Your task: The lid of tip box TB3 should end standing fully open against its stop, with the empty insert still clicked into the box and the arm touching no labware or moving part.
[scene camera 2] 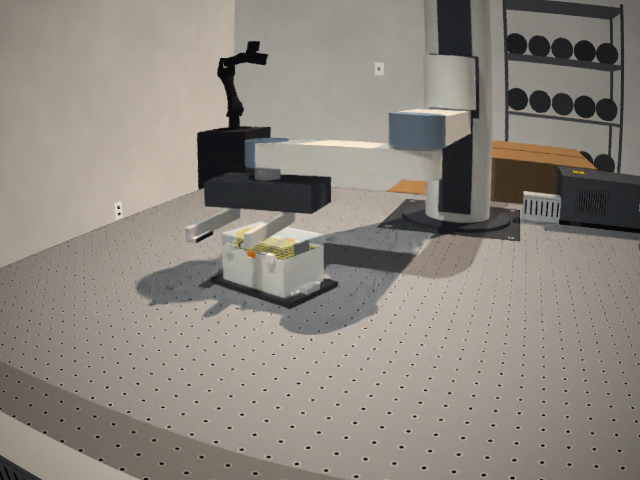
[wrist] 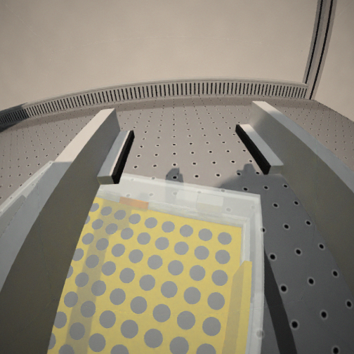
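Where they show: gripper, fingertip midpoint: (scene camera 2: 216, 238); arm's base at its link origin: (scene camera 2: 457, 223).
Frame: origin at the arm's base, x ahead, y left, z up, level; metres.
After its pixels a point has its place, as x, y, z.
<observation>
The tip box TB3 (scene camera 2: 245, 273) @[0.552, -0.230, 0.040] (wrist: 254, 220) is whitish and translucent, standing on a black base (scene camera 2: 289, 302) @[0.584, -0.149, 0.021]. Its yellow insert (scene camera 2: 279, 249) @[0.520, -0.191, 0.070] (wrist: 169, 289) with grey round holes sits inside the box, level as far as seen. A clear panel, apparently the lid (wrist: 25, 190), shows at the left of the wrist view, outside the box, partly behind the left finger; its exact angle cannot be told. My gripper (scene camera 2: 223, 236) @[0.594, -0.248, 0.101] (wrist: 184, 117) is shut and empty, a wide gap remaining between its fingers. One finger is over the box side, the other outside it. Contact with the lid cannot be judged.
The perforated table (scene camera 2: 361, 361) @[0.696, -0.017, 0.013] (wrist: 175, 145) surrounds the box. A black arm (scene camera 2: 231, 90) stands on a black block (scene camera 2: 222, 157) behind. A dark grey unit (scene camera 2: 599, 198) @[-0.035, 0.347, 0.084], a brown box (scene camera 2: 527, 178) and a shelf rack (scene camera 2: 542, 59) stand at the right.
</observation>
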